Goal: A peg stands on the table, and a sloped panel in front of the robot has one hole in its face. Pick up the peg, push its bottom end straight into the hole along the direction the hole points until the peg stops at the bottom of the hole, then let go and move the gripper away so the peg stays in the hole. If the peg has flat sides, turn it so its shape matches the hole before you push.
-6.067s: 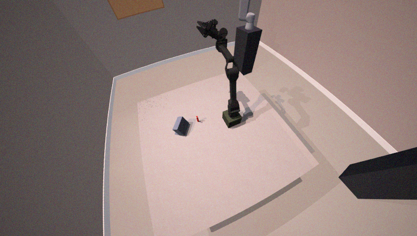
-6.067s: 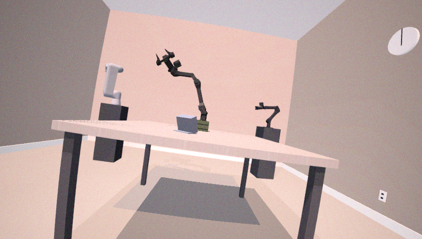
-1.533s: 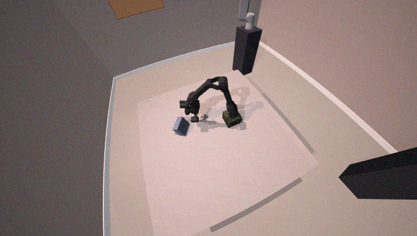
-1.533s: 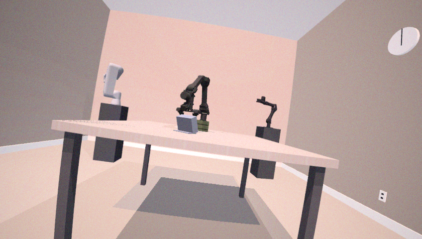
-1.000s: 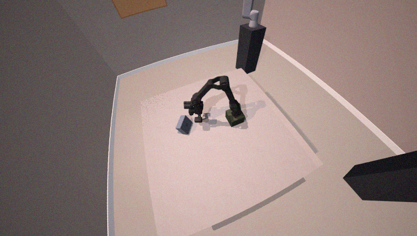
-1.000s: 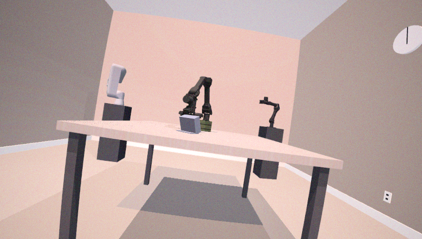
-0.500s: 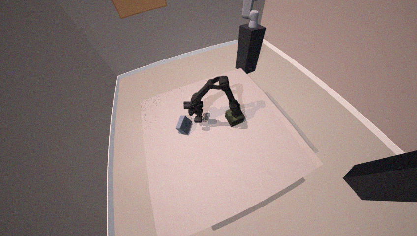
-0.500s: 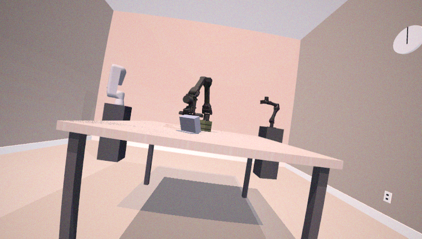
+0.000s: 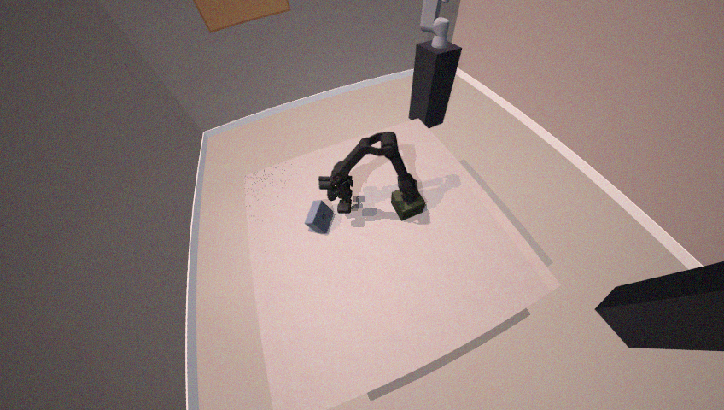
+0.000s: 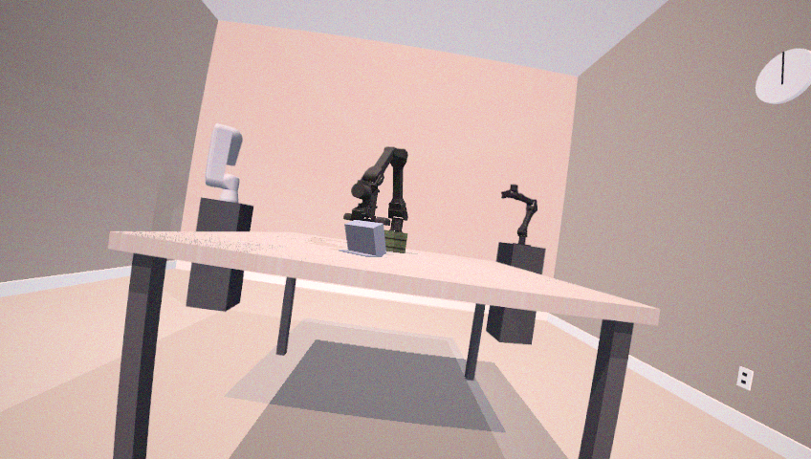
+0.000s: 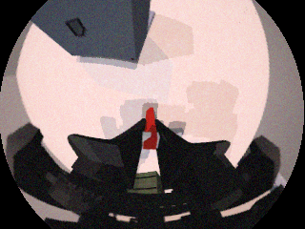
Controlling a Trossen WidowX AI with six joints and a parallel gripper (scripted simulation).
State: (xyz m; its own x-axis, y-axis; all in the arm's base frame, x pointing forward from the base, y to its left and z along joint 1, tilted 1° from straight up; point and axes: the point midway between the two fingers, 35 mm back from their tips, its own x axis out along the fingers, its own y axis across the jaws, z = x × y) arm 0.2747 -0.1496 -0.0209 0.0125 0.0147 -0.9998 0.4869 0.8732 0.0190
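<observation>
My gripper tip is 16 cm short of the sloped panel and 1 cm below it. Also, from my gripper tip: red peg: 2 cm above.
</observation>
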